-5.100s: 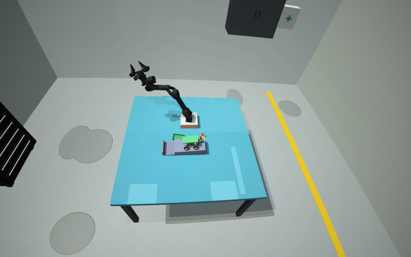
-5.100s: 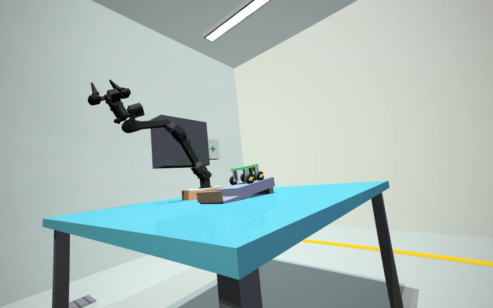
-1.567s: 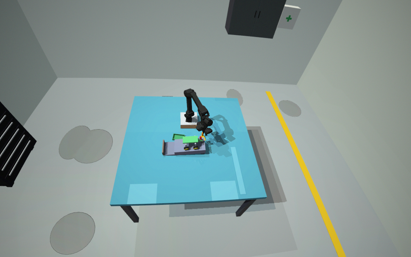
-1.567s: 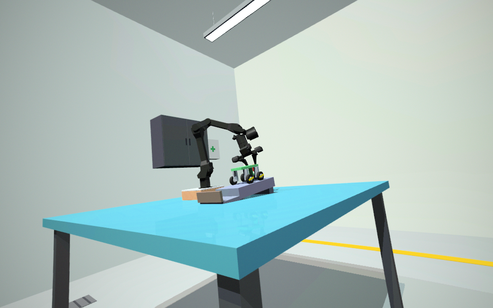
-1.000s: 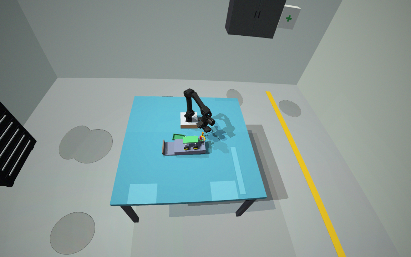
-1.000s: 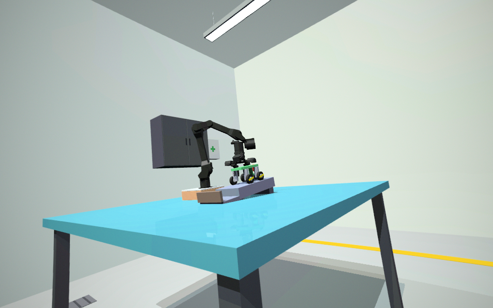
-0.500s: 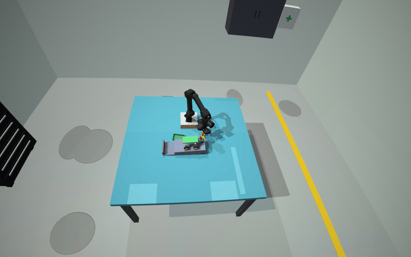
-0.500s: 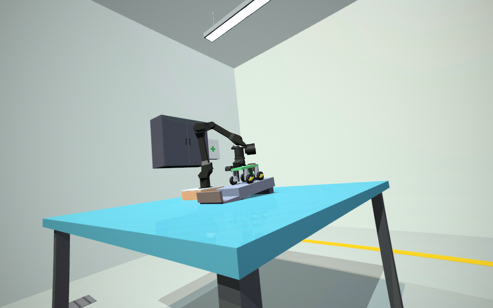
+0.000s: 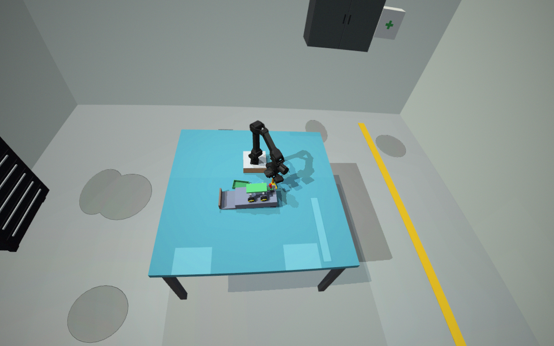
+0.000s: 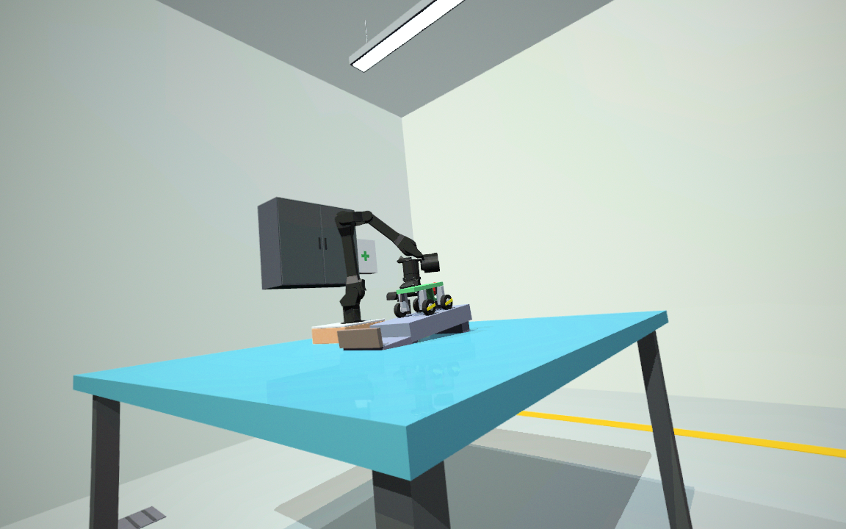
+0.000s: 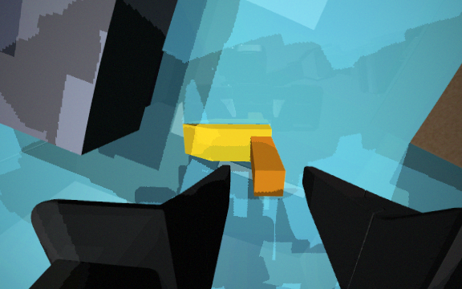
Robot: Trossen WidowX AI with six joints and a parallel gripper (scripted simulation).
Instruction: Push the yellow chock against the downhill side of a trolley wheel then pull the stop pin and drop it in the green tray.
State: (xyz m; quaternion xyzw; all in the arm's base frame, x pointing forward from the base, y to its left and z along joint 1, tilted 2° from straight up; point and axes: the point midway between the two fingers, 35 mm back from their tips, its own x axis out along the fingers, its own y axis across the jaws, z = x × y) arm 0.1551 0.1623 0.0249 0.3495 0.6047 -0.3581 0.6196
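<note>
The yellow chock lies 3 cm below my gripper tip, 2 cm ahead of it and 1 cm to the left of it. Also, from my gripper tip: green-topped trolley: 17 cm ahead, 11 cm to the right, 6 cm above; grey ramp: 17 cm ahead, 11 cm to the right, 1 cm below; red-headed stop pin: 13 cm ahead, 7 cm above, 1 cm to the right.
</note>
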